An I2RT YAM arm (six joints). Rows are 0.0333 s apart.
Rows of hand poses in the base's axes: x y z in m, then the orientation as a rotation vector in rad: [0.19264 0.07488 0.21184 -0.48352 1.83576 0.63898]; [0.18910 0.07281 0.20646 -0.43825 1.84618 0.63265]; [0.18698 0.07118 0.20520 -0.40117 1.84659 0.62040]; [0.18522 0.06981 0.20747 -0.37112 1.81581 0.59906]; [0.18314 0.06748 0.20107 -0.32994 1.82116 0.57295]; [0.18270 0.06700 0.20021 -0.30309 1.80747 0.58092]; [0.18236 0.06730 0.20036 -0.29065 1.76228 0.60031]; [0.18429 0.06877 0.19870 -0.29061 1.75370 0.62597]
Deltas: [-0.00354 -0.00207 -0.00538 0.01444 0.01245 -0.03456]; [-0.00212 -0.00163 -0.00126 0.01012 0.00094 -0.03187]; [-0.00176 -0.00137 0.00227 0.01109 -0.03116 -0.03222]; [-0.00208 -0.00233 -0.00640 0.00243 0.00296 -0.04187]; [-0.00044 -0.00048 -0.00086 0.02239 -0.00731 -0.01453]; [-0.00034 0.00030 0.00015 0.03163 -0.03572 0.00043]; [0.00193 0.00147 -0.00166 0.01856 -0.00142 0.01390]
